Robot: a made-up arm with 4 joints.
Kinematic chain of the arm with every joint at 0, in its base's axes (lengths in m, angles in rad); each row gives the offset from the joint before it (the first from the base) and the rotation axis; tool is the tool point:
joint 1: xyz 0 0 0.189 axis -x
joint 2: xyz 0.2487 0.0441 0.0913 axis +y
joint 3: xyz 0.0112 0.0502 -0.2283 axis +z
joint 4: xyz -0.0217 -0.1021 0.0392 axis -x
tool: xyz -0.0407 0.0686 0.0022
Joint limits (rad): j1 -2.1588..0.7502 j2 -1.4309..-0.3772 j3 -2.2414..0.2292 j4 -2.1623..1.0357
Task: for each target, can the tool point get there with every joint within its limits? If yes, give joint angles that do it. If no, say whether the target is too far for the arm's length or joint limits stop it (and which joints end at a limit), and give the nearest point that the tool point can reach.
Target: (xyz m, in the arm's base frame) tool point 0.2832 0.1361 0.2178
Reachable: yes | joints -0.7581 -0.9686 -1.2557 -1.6981
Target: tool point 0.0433 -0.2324 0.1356
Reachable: no: joint limits stop it (at a limit: joint 1, joint 2, joint 4) | nearest point 0.1921 -0.0493 0.1330 | short by 0.236 m
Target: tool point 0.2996 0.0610 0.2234
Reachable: yes | joints -1.3272 -0.9842 -0.5496 -1.3964
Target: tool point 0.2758 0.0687 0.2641
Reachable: yes | joints -1.4430 -0.7476 -0.7266 -1.0555
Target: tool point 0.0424 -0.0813 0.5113
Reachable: no: joint limits stop it (at a limit: joint 1, joint 2, joint 4) | nearest point 0.1949 -0.0445 0.3882 | short by 0.199 m
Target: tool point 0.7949 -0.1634 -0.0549
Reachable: no: too far | nearest point 0.4608 0.0157 0.0969 | short by 0.408 m
